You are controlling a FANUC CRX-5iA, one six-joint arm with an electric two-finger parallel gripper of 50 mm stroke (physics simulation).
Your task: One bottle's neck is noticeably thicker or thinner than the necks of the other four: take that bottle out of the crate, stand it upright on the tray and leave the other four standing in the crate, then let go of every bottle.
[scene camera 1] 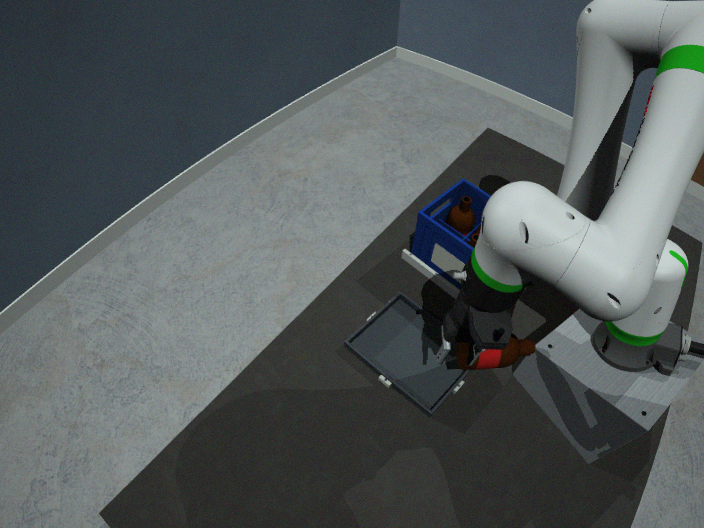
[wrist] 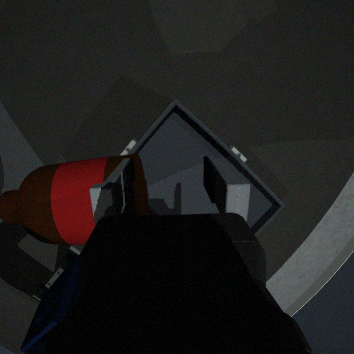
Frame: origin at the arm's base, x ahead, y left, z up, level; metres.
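Where they show: gripper, fingertip midpoint: [scene camera 1: 454,359] [wrist: 168,171]; arm's base, origin of the base link: [scene camera 1: 626,344].
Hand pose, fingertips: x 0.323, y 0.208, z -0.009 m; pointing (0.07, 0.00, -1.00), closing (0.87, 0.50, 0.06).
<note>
Each offset is from my fingertips to the top centre of the thing. "pt": to the spot under its first point.
A brown bottle with a red label @(0.019 m up, 0.070 m back, 0.078 m right) [scene camera 1: 490,358] [wrist: 77,200] is tipped on its side against one finger, neck pointing away from the fingers; its base end reaches slightly past that finger. My gripper [scene camera 1: 459,358] [wrist: 168,171] is open, above the right part of the grey tray [scene camera 1: 386,341] [wrist: 175,137], with nothing clasped between its fingers. The blue crate @(0.001 m up, 0.070 m ahead, 0.361 m right) [scene camera 1: 423,235] [wrist: 60,305] stands behind the tray. In it a brown bottle @(0.011 m down, 0.146 m ahead, 0.426 m right) [scene camera 1: 462,218] stands upright, and part of another bottle @(0.011 m down, 0.078 m ahead, 0.319 m right) [scene camera 1: 475,238] shows; the arm hides the rest. Neck thicknesses cannot be compared here.
White clips @(pt 0.159 m down, 0.113 m ahead, 0.036 m left) [scene camera 1: 384,381] [wrist: 239,153] sit along the tray's edges. A white strip @(pt 0.146 m down, 0.187 m ahead, 0.283 m right) [scene camera 1: 420,264] lies along the crate's near side. The metal base plate [scene camera 1: 619,412] of the robot is at the right, near the tipped bottle's neck in the scene view.
</note>
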